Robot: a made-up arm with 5 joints. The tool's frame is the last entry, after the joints. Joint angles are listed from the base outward. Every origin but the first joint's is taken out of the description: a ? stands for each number. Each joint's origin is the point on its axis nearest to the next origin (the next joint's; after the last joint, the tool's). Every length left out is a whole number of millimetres.
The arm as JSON. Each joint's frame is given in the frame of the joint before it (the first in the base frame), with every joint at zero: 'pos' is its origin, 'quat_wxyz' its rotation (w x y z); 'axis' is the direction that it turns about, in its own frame. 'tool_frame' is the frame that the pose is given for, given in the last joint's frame.
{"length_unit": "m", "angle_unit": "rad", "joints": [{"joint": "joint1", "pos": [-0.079, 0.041, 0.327], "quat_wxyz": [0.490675, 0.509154, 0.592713, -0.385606], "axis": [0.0, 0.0, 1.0]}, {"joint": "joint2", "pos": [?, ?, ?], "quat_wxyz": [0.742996, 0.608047, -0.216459, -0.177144], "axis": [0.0, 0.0, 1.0]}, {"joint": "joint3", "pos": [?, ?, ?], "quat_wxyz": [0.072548, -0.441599, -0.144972, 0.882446], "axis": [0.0, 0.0, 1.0]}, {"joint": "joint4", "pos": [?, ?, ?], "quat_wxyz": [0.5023, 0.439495, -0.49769, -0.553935], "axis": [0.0, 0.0, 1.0]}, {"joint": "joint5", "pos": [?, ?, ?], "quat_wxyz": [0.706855, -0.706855, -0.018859, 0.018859], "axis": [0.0, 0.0, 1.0]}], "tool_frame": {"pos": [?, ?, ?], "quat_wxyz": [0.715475, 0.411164, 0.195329, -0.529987]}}
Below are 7 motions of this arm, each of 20 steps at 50 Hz.
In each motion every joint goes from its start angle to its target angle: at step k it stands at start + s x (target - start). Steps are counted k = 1, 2, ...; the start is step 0. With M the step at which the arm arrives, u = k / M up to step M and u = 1 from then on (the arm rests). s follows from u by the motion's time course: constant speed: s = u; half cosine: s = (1 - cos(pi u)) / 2; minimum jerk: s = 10 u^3 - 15 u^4 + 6 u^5.
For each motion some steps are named. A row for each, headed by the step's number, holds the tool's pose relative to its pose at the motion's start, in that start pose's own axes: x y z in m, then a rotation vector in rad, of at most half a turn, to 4 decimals.
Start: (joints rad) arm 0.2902 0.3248 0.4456 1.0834 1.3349
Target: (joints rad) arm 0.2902 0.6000 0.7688 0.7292 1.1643
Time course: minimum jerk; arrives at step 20
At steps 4, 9, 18, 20:
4: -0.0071 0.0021 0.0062 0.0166 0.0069 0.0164
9: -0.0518 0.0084 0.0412 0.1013 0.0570 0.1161
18: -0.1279 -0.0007 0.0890 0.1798 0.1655 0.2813
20: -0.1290 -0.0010 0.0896 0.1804 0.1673 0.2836

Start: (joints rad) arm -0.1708 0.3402 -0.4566 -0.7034 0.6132
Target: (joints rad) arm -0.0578 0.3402 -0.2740 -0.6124 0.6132
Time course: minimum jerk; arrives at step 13
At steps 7, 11, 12, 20:
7: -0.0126 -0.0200 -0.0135 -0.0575 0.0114 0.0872
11: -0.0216 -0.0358 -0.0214 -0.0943 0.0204 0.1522
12: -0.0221 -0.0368 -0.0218 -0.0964 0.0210 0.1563
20: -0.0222 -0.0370 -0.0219 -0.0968 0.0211 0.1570

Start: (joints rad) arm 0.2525 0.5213 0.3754 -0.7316 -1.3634
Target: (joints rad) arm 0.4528 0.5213 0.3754 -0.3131 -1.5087
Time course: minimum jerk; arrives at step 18
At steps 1, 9, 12, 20:
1: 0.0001 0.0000 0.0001 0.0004 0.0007 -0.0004
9: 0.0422 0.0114 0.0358 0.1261 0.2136 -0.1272
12: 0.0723 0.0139 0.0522 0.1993 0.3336 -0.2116
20: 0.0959 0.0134 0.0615 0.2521 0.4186 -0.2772

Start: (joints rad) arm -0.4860 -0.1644 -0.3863 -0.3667 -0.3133
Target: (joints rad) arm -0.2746 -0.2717 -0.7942 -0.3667 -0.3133
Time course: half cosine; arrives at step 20
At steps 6, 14, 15, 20:
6: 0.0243 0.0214 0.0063 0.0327 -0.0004 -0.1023
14: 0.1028 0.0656 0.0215 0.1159 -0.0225 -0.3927
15: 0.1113 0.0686 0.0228 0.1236 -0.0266 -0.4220
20: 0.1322 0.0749 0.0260 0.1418 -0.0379 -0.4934

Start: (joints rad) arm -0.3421 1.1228 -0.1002 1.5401 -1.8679
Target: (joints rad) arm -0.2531 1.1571 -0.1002 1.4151 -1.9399
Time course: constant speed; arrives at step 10
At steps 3, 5, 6, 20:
3: -0.0015 0.0047 0.0082 0.0356 -0.0288 -0.0043
5: -0.0025 0.0077 0.0138 0.0594 -0.0478 -0.0075
6: -0.0030 0.0092 0.0167 0.0714 -0.0573 -0.0092
20: -0.0051 0.0147 0.0285 0.1194 -0.0949 -0.0166

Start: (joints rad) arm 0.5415 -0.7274 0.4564 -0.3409 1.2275
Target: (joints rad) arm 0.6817 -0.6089 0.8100 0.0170 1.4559
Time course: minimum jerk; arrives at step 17
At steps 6, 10, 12, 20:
6: -0.0263 -0.0367 -0.0449 -0.1370 -0.0429 0.1503
10: -0.0539 -0.1201 -0.1127 -0.3724 -0.1273 0.4186
12: -0.0573 -0.1610 -0.1367 -0.4718 -0.1679 0.5355
20: -0.0558 -0.1969 -0.1542 -0.5551 -0.2048 0.6350

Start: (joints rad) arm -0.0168 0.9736 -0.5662 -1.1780 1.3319
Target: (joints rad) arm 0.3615 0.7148 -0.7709 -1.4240 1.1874
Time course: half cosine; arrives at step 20
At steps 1, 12, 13, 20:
1: -0.0002 0.0002 0.0014 0.0043 0.0018 0.0006
12: -0.0085 -0.0191 0.1557 0.4356 0.2375 0.0665
13: -0.0071 -0.0256 0.1728 0.4803 0.2695 0.0740
20: 0.0036 -0.0563 0.2347 0.6411 0.3997 0.1024

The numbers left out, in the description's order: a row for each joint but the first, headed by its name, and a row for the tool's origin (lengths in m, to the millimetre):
joint2: 0.079 -0.11 0.0
joint3: -0.167 -0.082 0.0
joint4: 0.026 -0.118 0.0
joint5: -0.101 0.125 0.0
tool: 0.166 0.134 0.0

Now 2 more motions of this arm.
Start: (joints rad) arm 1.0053 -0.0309 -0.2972 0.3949 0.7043
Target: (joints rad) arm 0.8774 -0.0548 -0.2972 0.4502 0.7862
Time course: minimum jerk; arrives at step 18
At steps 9, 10, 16, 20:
9: -0.0071 -0.0095 -0.0238 -0.0766 -0.0430 0.0535
10: -0.0084 -0.0117 -0.0287 -0.0926 -0.0518 0.0644
16: -0.0122 -0.0209 -0.0467 -0.1533 -0.0843 0.1044
20: -0.0123 -0.0212 -0.0472 -0.1551 -0.0853 0.1055

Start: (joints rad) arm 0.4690 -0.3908 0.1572 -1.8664 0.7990
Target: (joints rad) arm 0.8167 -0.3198 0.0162 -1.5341 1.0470
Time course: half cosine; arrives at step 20
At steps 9, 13, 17, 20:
9: -0.0288 -0.0679 -0.0172 -0.1692 0.0043 0.2278
13: -0.0416 -0.1221 -0.0202 -0.2873 0.0143 0.3931
17: -0.0461 -0.1621 -0.0175 -0.3688 0.0245 0.5118
20: -0.0466 -0.1722 -0.0161 -0.3886 0.0274 0.5414

